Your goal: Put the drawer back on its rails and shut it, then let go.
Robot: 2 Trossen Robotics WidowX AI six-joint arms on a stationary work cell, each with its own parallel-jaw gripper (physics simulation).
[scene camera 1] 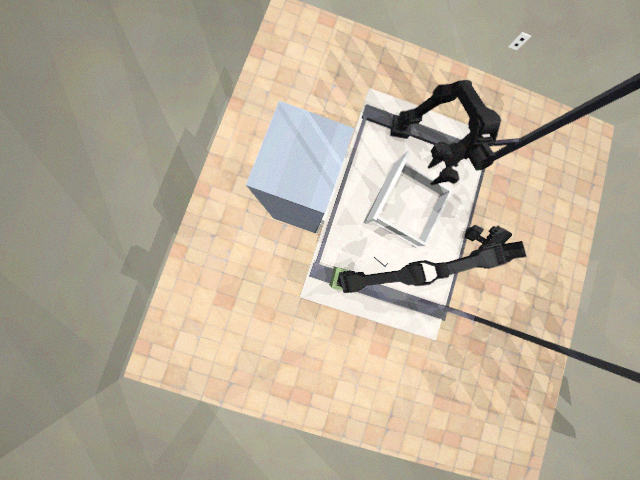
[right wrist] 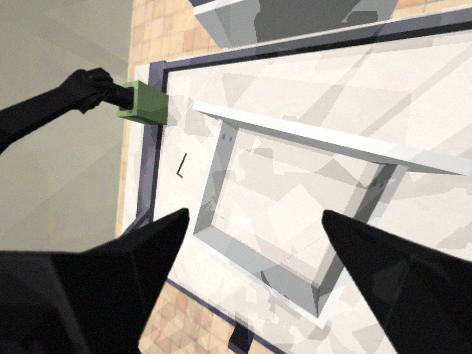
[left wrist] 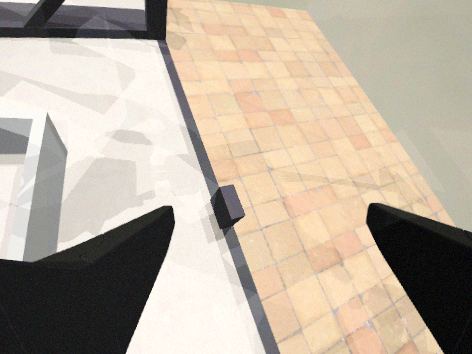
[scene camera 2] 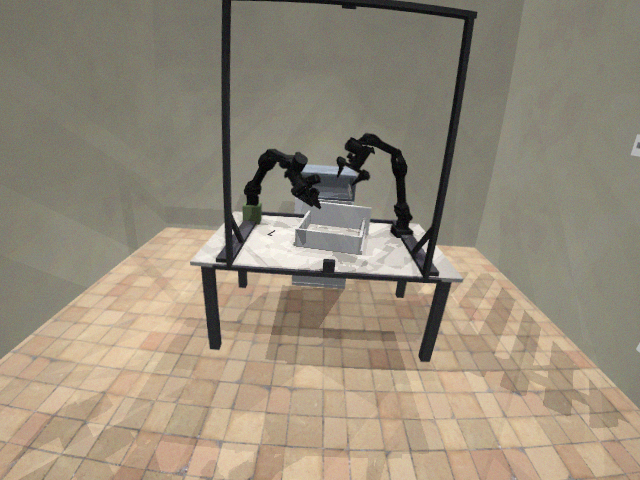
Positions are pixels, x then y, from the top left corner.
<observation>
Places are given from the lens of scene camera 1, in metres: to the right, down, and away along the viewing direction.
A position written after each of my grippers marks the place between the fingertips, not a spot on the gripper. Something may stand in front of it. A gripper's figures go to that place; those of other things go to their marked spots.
my right gripper [scene camera 1: 429, 176]: 0.45, -0.26, 0.91
white drawer [scene camera 1: 407, 205]: 0.47, -0.18, 1.20
blue-grey cabinet [scene camera 1: 294, 174]: -0.10, -0.26, 0.90
black frame [scene camera 1: 618, 91]: 0.97, -0.48, 0.69
The marked spots on the white drawer and the blue-grey cabinet are 0.65 m apart.
</observation>
